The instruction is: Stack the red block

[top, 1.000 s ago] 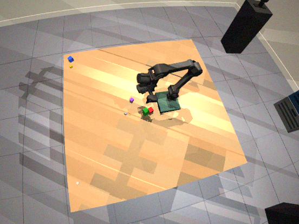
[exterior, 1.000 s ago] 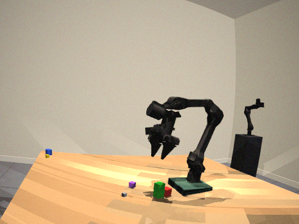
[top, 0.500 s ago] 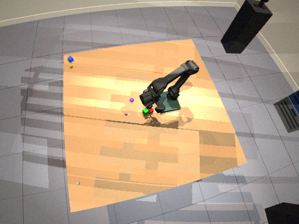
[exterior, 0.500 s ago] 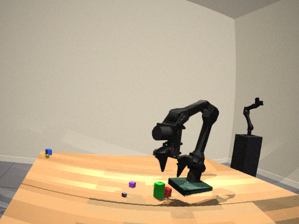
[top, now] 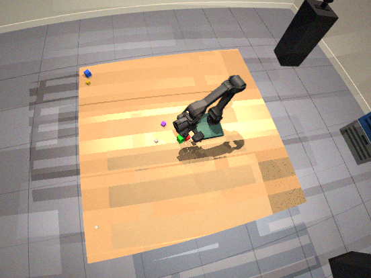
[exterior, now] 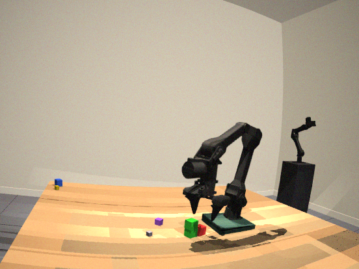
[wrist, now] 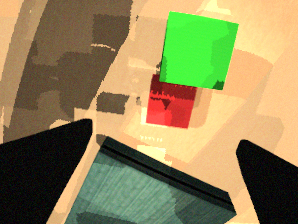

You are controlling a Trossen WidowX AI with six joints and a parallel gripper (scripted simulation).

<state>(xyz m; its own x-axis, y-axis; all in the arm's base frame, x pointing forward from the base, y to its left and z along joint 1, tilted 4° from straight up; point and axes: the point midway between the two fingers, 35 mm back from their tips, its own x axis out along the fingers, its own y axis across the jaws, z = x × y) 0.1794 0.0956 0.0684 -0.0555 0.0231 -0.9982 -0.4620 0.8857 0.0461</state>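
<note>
Now: the red block 10 mm ahead of my gripper tip and 50 mm below it. Also, from my gripper tip: small grey cube (190 mm ahead, 60 mm below); then green block (50 mm ahead, 20 mm to the left, 20 mm below); then purple cube (140 mm ahead, 110 mm to the right, 60 mm below).
</note>
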